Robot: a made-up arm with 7 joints. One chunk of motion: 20 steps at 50 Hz.
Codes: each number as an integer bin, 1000 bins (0 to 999) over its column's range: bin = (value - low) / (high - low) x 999, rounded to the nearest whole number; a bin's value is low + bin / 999 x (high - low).
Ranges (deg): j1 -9..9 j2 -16..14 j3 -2..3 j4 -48..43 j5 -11..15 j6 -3..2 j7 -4..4
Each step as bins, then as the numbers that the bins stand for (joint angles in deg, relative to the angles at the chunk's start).
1 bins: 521 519 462 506 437 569 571
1 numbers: 0.39 -0.41 0.31 -1.91 0.37 -0.15 0.57
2 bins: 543 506 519 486 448 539 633
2 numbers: 0.78 -0.80 0.60 -3.73 0.66 -0.30 1.07
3 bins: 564 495 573 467 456 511 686
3 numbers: 1.16 -1.14 0.87 -5.46 0.87 -0.44 1.49
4 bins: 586 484 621 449 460 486 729
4 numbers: 1.56 -1.47 1.11 -7.10 0.97 -0.57 1.84
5 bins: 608 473 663 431 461 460 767
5 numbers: 1.95 -1.80 1.32 -8.74 1.00 -0.70 2.14
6 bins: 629 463 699 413 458 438 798
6 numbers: 2.33 -2.10 1.50 -10.38 0.92 -0.81 2.39
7 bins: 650 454 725 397 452 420 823
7 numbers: 2.71 -2.37 1.63 -11.84 0.76 -0.90 2.59
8 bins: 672 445 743 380 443 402 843
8 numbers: 3.11 -2.64 1.72 -13.39 0.53 -0.99 2.75
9 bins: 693 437 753 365 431 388 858
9 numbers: 3.49 -2.88 1.77 -14.75 0.22 -1.06 2.87
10 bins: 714 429 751 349 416 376 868
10 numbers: 3.86 -3.12 1.76 -16.21 -0.17 -1.12 2.95
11 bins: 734 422 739 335 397 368 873
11 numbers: 4.23 -3.33 1.70 -17.48 -0.67 -1.16 2.99
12 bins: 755 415 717 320 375 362 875
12 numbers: 4.60 -3.54 1.59 -18.85 -1.24 -1.19 3.01
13 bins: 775 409 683 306 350 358 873
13 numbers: 4.96 -3.72 1.42 -20.13 -1.89 -1.21 2.99
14 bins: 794 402 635 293 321 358 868
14 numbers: 5.31 -3.93 1.18 -21.31 -2.65 -1.21 2.95
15 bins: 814 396 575 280 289 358 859
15 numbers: 5.67 -4.11 0.88 -22.49 -3.48 -1.21 2.88
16 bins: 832 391 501 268 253 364 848
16 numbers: 5.99 -4.26 0.51 -23.59 -4.42 -1.18 2.79
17 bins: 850 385 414 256 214 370 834
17 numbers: 6.32 -4.44 0.07 -24.68 -5.43 -1.15 2.68
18 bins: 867 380 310 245 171 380 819
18 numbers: 6.62 -4.59 -0.45 -25.68 -6.55 -1.10 2.56
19 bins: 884 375 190 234 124 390 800
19 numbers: 6.93 -4.74 -1.05 -26.68 -7.77 -1.05 2.41
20 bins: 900 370 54 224 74 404 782
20 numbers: 7.22 -4.89 -1.73 -27.60 -9.07 -0.98 2.26
